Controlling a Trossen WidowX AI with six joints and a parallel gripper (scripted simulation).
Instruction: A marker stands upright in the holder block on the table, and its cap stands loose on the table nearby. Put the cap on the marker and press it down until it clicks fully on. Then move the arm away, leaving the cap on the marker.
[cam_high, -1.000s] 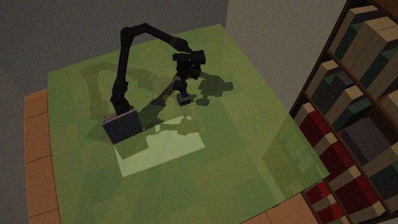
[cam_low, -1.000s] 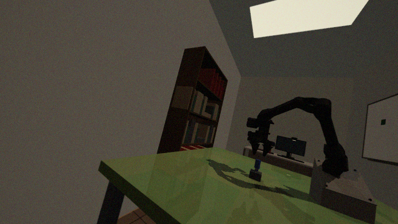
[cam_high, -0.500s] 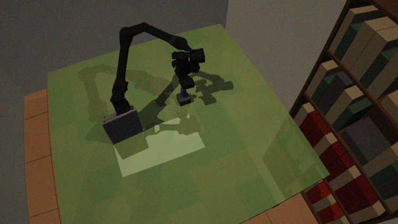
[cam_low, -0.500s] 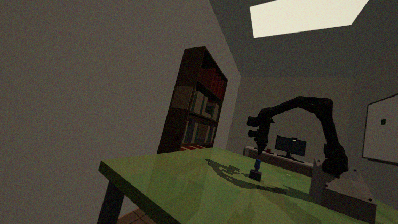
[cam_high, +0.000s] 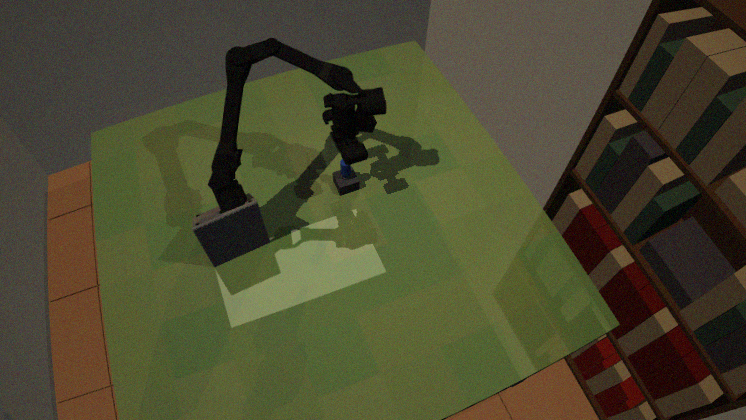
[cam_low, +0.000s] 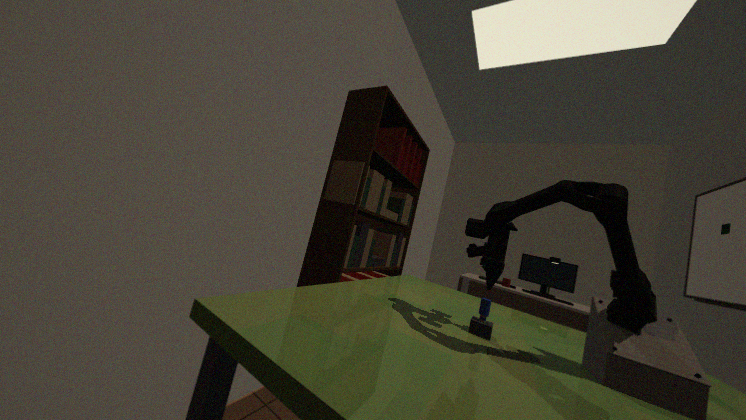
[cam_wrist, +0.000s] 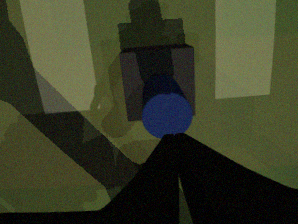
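Now: the blue cap 5 cm below my gripper tip. From my gripper tip the other things lie so: holder block 12 cm below.
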